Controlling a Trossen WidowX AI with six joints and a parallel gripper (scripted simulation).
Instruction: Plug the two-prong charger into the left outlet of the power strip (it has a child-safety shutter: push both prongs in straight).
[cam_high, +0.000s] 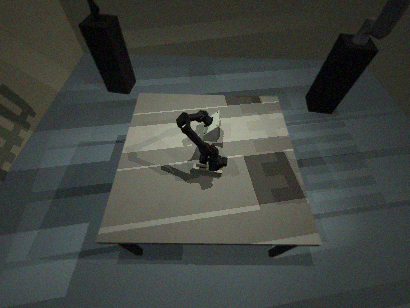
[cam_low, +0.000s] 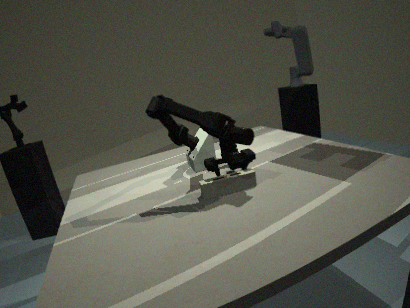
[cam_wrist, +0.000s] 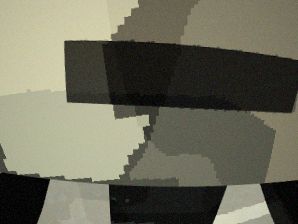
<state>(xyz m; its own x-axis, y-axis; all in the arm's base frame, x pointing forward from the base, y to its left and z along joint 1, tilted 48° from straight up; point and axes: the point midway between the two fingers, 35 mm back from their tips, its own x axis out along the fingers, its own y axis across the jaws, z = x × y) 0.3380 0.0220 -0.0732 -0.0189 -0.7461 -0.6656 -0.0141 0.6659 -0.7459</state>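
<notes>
Now: gripper tip 2 cm short of the blocky charger and 1 cm below it.
</notes>
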